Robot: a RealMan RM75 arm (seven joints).
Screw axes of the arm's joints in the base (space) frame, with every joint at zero. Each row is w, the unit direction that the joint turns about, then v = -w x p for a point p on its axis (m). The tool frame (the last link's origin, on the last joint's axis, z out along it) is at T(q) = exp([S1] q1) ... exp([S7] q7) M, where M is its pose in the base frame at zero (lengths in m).
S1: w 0 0 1 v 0 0 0
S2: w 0 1 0 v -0.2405 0 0
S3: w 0 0 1 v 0 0 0
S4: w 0 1 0 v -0.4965 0 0
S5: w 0 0 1 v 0 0 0
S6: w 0 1 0 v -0.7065 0 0
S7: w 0 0 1 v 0 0 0
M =
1 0 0 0
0 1 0 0
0 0 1 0.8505
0 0 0 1
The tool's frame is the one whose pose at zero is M.
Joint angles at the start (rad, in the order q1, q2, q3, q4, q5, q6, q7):
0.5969 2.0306 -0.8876 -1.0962 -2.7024 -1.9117 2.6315
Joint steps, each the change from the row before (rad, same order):
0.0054 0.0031 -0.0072 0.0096 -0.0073 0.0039 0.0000
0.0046 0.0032 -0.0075 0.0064 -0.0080 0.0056 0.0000
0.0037 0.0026 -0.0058 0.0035 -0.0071 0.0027 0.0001
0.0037 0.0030 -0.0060 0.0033 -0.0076 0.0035 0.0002
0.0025 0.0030 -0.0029 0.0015 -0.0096 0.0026 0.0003
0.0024 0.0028 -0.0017 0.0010 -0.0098 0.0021 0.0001
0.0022 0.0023 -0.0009 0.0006 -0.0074 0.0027 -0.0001
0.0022 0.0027 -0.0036 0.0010 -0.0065 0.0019 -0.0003
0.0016 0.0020 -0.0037 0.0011 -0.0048 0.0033 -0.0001
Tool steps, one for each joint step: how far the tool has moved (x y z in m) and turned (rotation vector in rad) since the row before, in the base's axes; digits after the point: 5 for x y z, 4 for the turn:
-0.00044 0.00030 -0.00293 -0.0109 -0.0059 0.0012
-0.00039 0.00058 -0.00249 -0.0077 -0.0082 0.0033
-0.00047 0.00036 -0.00171 -0.0066 -0.0072 0.0028
-0.00047 0.00042 -0.00182 -0.0062 -0.0078 0.0032
0.00005 0.00016 -0.00117 -0.0038 -0.0084 0.0010
0.00011 0.00016 -0.00089 -0.0030 -0.0082 0.0007
-0.00003 0.00038 -0.00069 -0.0011 -0.0061 0.0015
-0.00031 0.00016 -0.00118 -0.0042 -0.0060 0.0026
-0.00016 0.00031 -0.00102 -0.0023 -0.0053 0.0028

